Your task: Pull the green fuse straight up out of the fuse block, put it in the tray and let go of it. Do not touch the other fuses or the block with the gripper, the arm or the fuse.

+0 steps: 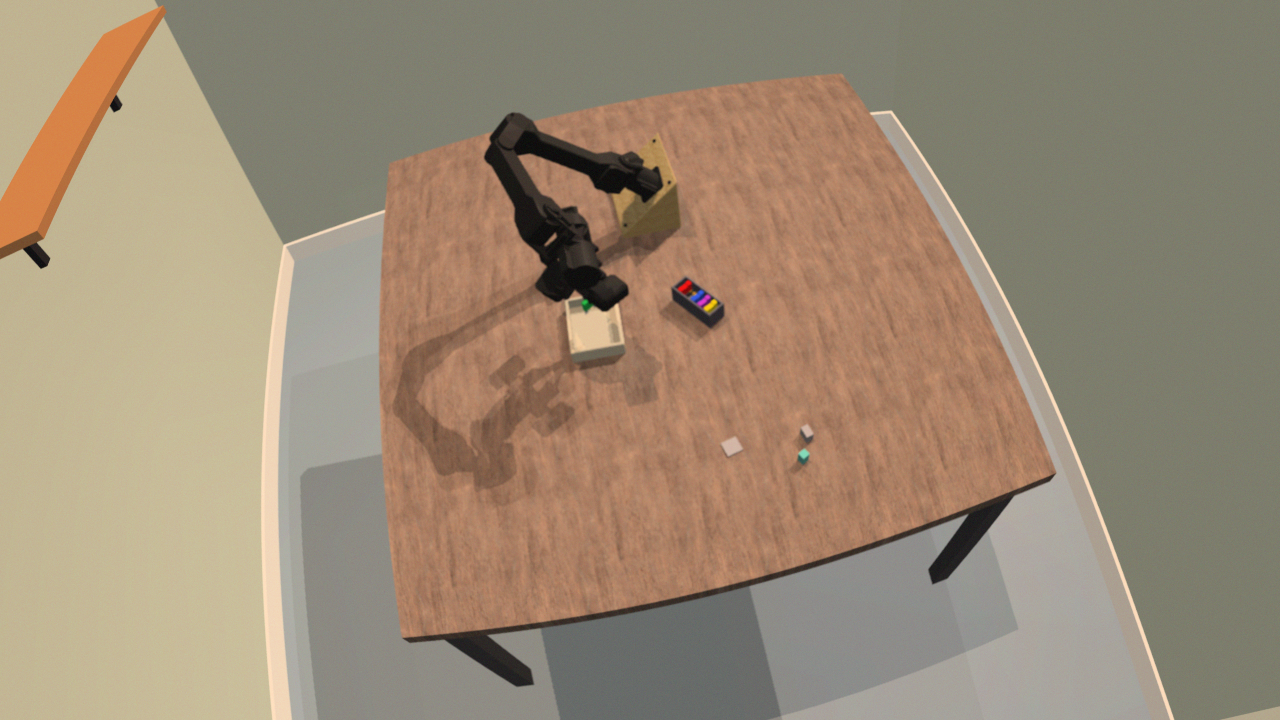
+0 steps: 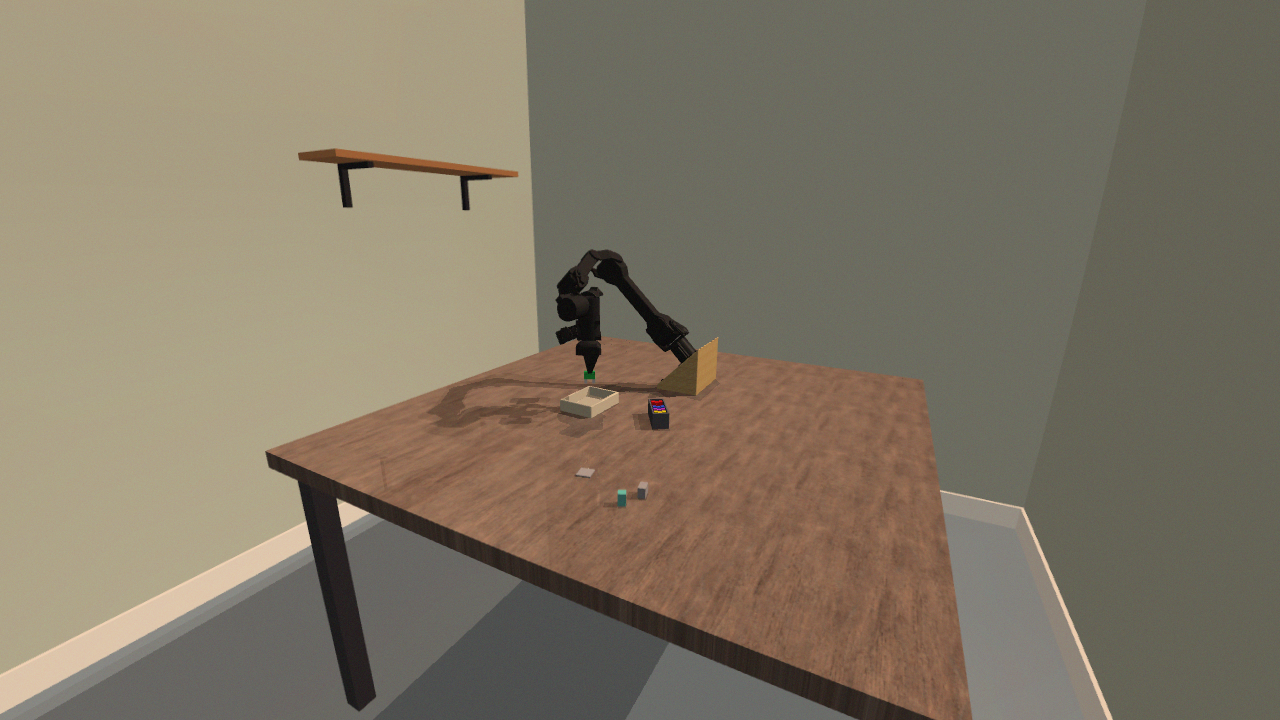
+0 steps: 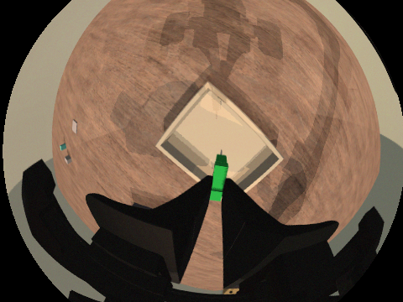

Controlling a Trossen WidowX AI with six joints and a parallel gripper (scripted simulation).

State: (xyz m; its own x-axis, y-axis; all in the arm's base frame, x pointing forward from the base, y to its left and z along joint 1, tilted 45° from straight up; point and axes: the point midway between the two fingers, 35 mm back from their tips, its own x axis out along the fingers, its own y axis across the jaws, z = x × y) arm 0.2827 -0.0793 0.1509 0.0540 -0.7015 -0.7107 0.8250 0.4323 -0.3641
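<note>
Now: the green fuse 1 cm below my gripper tip. The rest, counted from my gripper tip: blue fuse: 1 cm behind, 20 cm to the left, 7 cm below; beige tray: 9 cm below; red fuse: 4 cm behind, 18 cm to the left, 7 cm below.
</note>
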